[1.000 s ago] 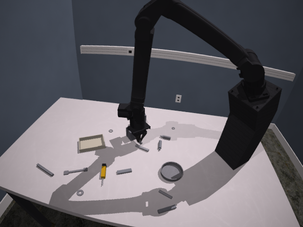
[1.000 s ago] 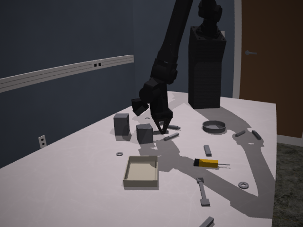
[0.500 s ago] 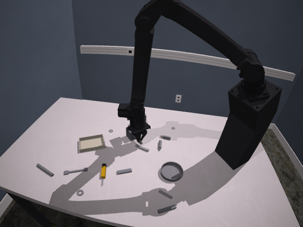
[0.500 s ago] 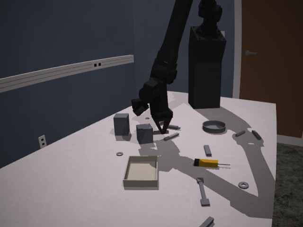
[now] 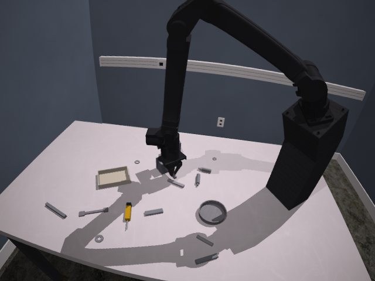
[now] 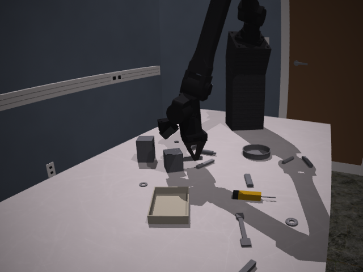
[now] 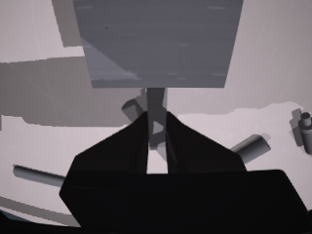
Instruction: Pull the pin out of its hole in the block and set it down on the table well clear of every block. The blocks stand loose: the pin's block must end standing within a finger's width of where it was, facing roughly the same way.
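The grey pin is 1 cm to the right of my hand and 1 cm ahead of it. Also, from my hand: taller grey block 17 cm to the right, 3 cm ahead, 2 cm above; round dish 19 cm behind, 15 cm to the left, 2 cm below; grey bar 3 cm to the left, 2 cm below, 2 cm behind.
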